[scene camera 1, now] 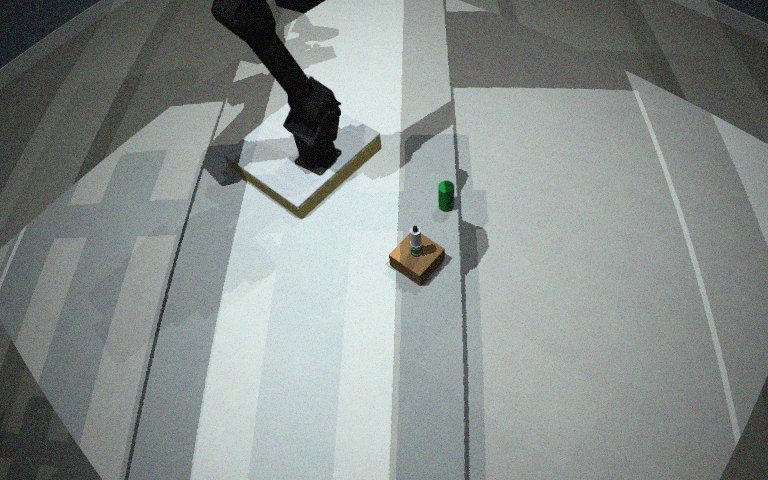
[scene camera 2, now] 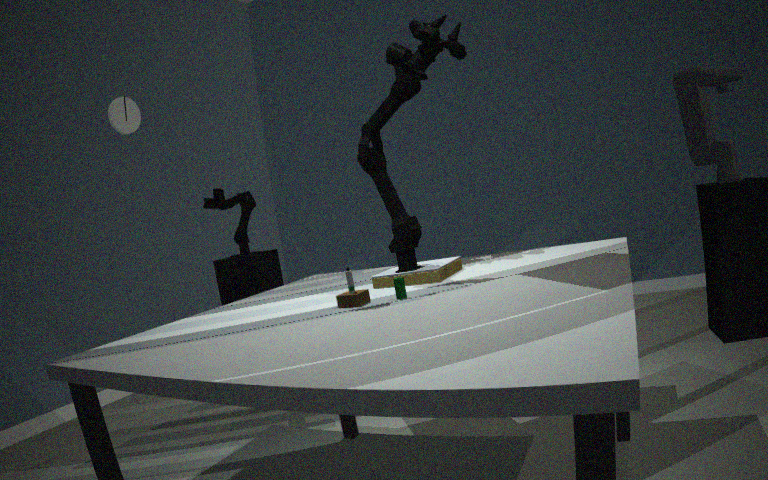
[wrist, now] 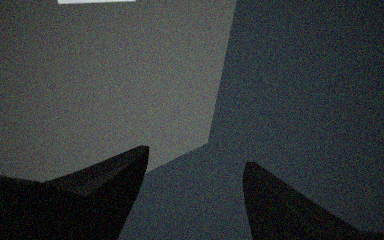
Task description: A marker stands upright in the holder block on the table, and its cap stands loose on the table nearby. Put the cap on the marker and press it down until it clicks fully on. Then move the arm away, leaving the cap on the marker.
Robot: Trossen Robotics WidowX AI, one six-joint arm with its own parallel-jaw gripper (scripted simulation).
Labels:
My gripper shows in scene camera 2 and in the wrist view; in scene camera 1 it is out of frame. One and the same spot on my gripper: (wrist: pixel 102 194) is (scene camera 2: pixel 436 23).

